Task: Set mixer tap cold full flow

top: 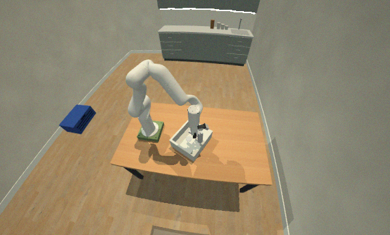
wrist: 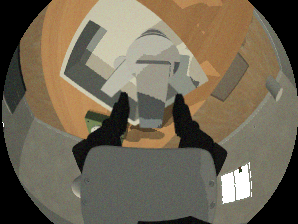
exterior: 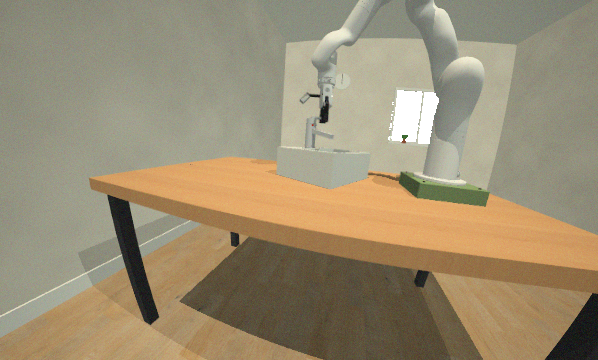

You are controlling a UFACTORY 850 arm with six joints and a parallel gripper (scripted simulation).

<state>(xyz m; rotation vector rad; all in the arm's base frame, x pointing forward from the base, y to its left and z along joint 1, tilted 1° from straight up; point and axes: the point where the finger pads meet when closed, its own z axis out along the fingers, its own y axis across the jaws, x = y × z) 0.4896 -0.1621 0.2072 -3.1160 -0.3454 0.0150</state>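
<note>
Now: the grey lever 20 mm ahead of my hand. The rest, counted from my hand: white basin (40 mm behind, 80 mm to the left, 230 mm below).
</note>
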